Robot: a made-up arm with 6 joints.
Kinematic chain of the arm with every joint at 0, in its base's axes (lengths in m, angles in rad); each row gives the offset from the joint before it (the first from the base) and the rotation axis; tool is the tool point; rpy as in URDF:
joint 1: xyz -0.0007 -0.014 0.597 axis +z
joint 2: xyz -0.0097 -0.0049 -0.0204 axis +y
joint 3: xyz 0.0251 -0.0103 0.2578 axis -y
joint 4: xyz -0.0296 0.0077 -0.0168 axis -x
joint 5: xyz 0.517 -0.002 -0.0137 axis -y
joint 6: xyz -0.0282 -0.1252 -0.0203 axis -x
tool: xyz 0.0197 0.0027 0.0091 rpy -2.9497 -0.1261 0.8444
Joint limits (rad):
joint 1: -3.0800..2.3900
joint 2: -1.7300..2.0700
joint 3: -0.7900..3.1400
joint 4: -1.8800..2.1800
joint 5: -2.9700..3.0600
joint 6: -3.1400..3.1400
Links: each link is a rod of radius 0.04 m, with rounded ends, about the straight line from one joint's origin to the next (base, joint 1, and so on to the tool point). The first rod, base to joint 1, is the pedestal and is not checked.
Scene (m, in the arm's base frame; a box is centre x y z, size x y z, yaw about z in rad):
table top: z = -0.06
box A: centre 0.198 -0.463 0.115 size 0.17 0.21 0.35 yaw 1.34
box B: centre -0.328 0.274 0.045 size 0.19 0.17 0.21 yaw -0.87
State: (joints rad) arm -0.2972 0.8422 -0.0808 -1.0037 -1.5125 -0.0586
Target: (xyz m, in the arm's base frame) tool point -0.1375 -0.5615 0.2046
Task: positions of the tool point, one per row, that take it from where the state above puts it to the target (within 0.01 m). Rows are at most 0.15 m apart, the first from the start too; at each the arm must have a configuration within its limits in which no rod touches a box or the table.
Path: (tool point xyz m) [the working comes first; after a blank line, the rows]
Joints at the target: -1.6373 1.4454 0.7634 -0.7028 -1.6131 -0.0995
Straight joint move there: touches box A.

1: 0.3918 -0.2732 0.2944
2: 0.4113 -0.3675 0.3261
3: 0.4024 -0.4683 0.3691
4: 0.3635 -0.5658 0.4222
5: 0.2963 -0.6497 0.4842
6: 0.1799 -0.6647 0.3966
7: 0.0638 -0.6521 0.3211
8: -0.0439 -0.6159 0.2576
9: -0.1375 -0.5615 0.2046

